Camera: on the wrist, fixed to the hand. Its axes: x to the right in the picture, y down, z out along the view.
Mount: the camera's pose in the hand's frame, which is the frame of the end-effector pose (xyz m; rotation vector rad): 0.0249 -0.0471 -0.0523 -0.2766 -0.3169 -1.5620
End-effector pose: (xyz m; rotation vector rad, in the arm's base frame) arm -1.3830 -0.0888 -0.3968 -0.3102 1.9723 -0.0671
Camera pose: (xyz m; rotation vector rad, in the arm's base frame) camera -1.4311 -0.1453 -0.3886 -1.8278 1.0080 -0.6818
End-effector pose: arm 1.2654 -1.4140 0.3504 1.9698 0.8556 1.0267
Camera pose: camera 1.2215 -1.3543 0.3412 0.6920 1.4936 -0.1138
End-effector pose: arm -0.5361 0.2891 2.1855 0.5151 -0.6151 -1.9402
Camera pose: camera -0.5478 0.2740 2.1133 -0.4114 -0.0051 2.6540
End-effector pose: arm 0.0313 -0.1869 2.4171 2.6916 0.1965 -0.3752
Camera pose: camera 0.0581 -0.1204 2.4379 1.6213 2.0116 -1.0347
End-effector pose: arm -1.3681 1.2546 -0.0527 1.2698 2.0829 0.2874
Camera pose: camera -1.4424 1.2601 -0.0479 -0.6038 2.0235 -0.3140
